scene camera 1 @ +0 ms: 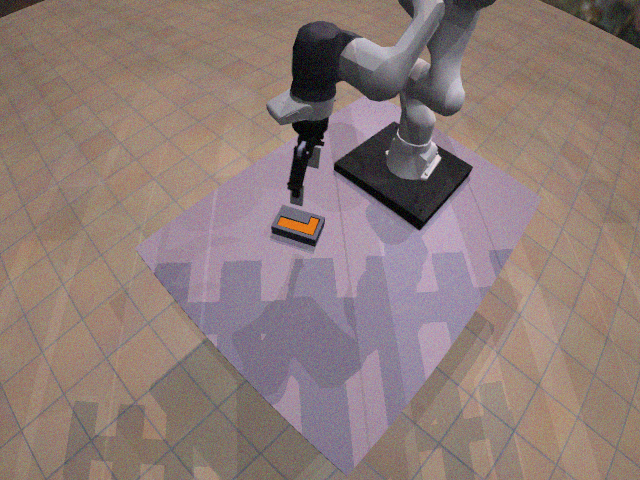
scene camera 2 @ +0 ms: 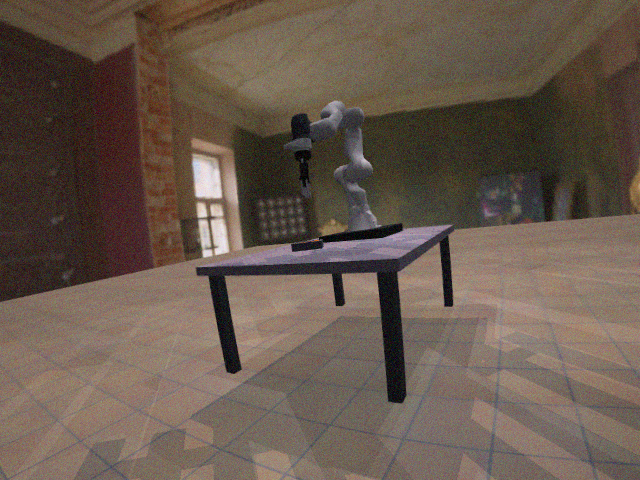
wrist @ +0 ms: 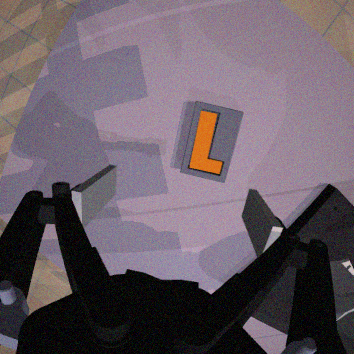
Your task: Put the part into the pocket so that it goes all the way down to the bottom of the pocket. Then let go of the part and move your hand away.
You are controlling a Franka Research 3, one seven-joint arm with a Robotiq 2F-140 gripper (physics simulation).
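The part is an orange L-shaped piece (scene camera 1: 298, 225) (wrist: 202, 142). It lies in the matching L-shaped pocket of a dark grey block (scene camera 1: 294, 212) (scene camera 2: 307, 245) (wrist: 227, 130), with a thin dark gap along its edges. Its top looks level and about flush with the block's top; the pocket's bottom is hidden. My gripper (scene camera 1: 305, 177) (scene camera 2: 306, 192) (wrist: 179, 191) is wide open and empty. It hangs above the table, well above the block, with its fingers apart from both the part and the block.
The block stands on a purple table (scene camera 1: 232, 217) (scene camera 2: 310, 266). The black base plate (scene camera 1: 372, 165) (scene camera 2: 361, 233) under the arm's foot lies to the right of the block in the first scene view, a little apart from it.
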